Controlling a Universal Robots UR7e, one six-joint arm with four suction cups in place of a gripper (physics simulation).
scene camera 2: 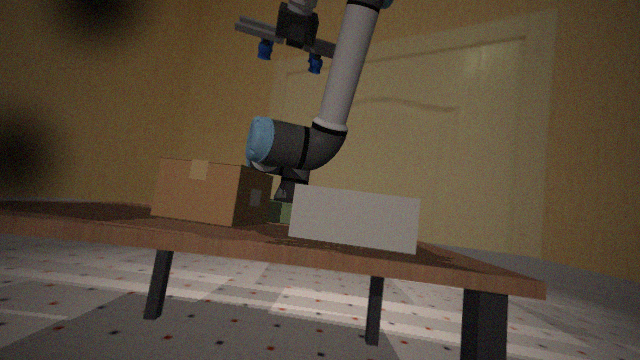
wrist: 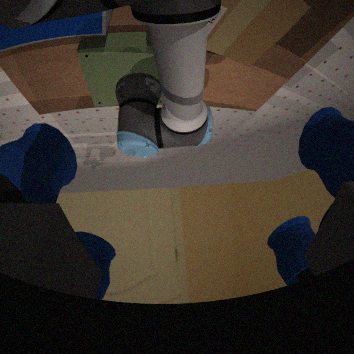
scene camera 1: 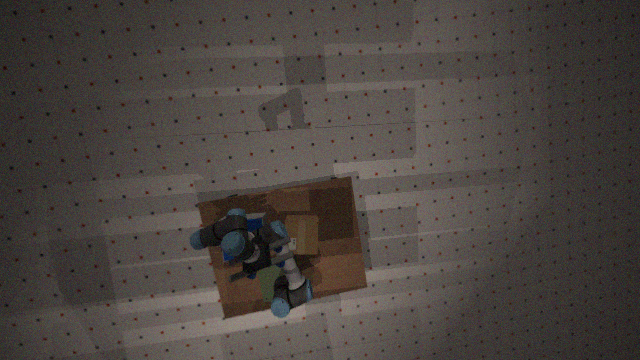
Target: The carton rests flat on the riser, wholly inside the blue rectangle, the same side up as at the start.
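The brown carton (scene camera 1: 310, 235) (scene camera 2: 200, 192) (wrist: 267, 27) rests flat on the table beside the riser, with a pale tape strip along its top. The white riser (scene camera 2: 355, 217) stands on the table. Its blue rectangle (scene camera 1: 255, 224) (wrist: 55, 32) is partly hidden by the arm in scene camera 1 and cut off by the frame in the wrist view. My gripper (scene camera 1: 260, 256) (scene camera 2: 290, 56) (wrist: 187, 200) is open, with nothing on its blue suction cups. It hangs high above the table, tilted, well above the carton and the riser.
A green block (scene camera 1: 267, 281) (scene camera 2: 280, 212) (wrist: 97, 75) sits by the arm's base. The wooden table (scene camera 1: 342, 270) (scene camera 2: 200, 241) (wrist: 45, 75) carries all of these. The arm's own links (scene camera 2: 352, 65) (wrist: 180, 65) stand beside the gripper. A yellow wall (scene camera 2: 175, 90) stands behind.
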